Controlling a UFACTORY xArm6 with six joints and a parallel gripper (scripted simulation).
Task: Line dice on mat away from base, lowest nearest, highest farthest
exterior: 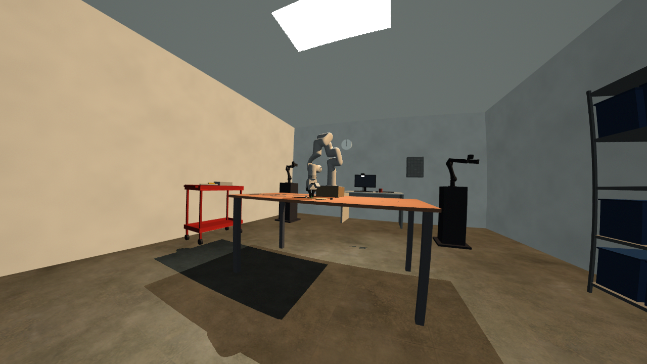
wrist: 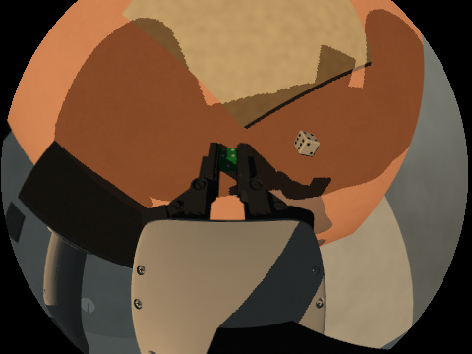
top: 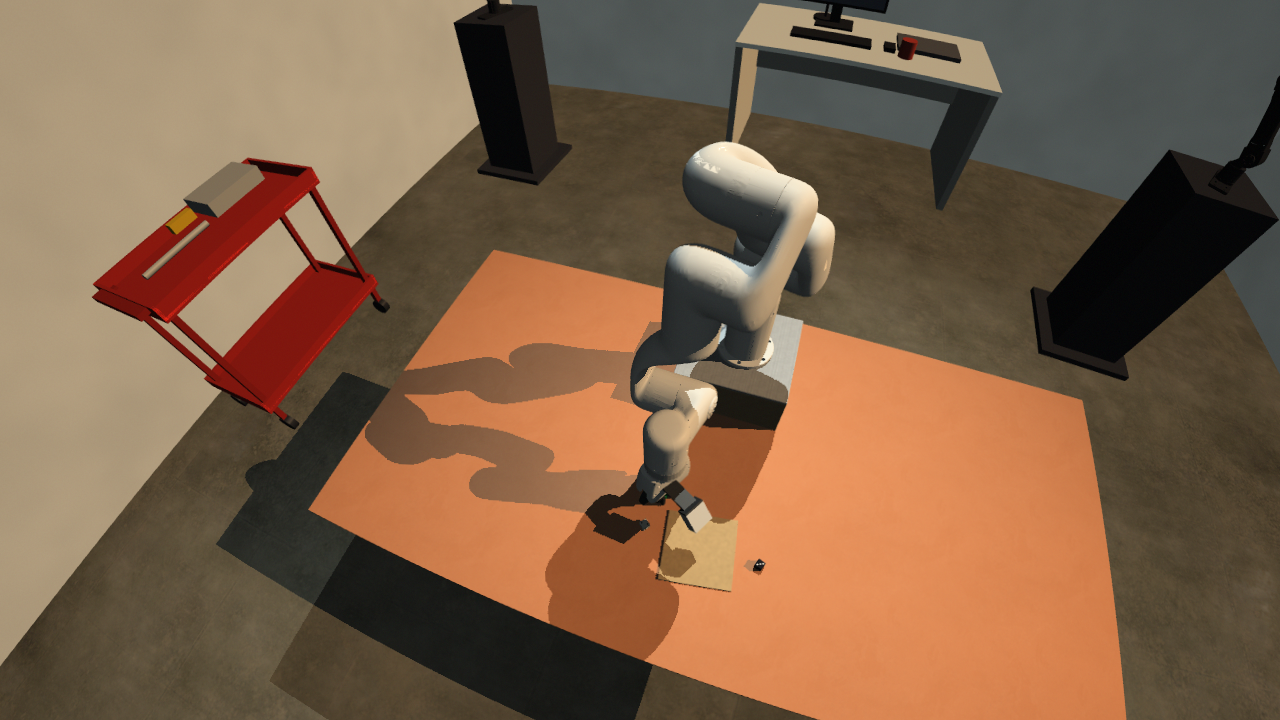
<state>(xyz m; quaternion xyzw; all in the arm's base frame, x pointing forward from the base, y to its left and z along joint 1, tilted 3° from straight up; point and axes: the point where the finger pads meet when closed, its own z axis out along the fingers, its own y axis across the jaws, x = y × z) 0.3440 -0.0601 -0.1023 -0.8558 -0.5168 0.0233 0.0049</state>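
The tan mat is 8 cm ahead of my hand, 11 cm to the left of it and 2 cm below it. From my hand the other things lie so: black die: 7 cm ahead, 22 cm to the left, 1 cm below; green die: 1 cm below; white die: 7 cm ahead, 1 cm to the right, 1 cm below.
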